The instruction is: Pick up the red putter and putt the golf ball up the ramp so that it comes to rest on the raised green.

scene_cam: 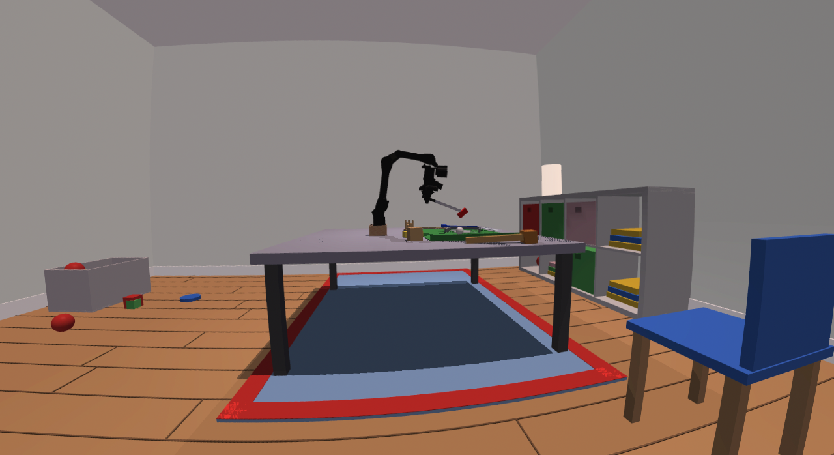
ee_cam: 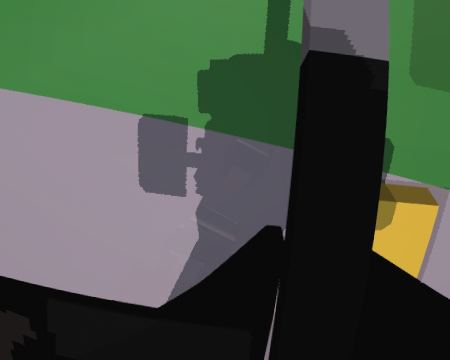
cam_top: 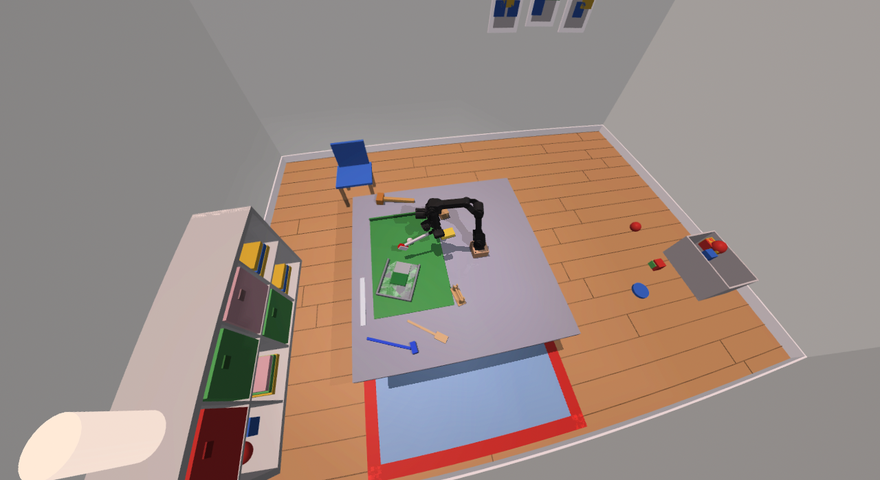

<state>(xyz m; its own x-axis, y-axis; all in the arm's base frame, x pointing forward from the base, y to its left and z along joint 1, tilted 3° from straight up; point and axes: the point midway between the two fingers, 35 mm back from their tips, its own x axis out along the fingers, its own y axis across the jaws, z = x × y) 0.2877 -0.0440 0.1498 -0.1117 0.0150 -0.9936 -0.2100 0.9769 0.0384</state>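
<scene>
My gripper tip is 11 cm short of the red putter, 3 cm to the right of it and 1 cm above it. Also, from my gripper tip: white golf ball (18 cm ahead, 5 cm to the right, 16 cm below); then yellow block (8 cm behind, 10 cm to the right, 16 cm below); then wooden spatula (8 cm ahead, 56 cm to the left, 18 cm below).
</scene>
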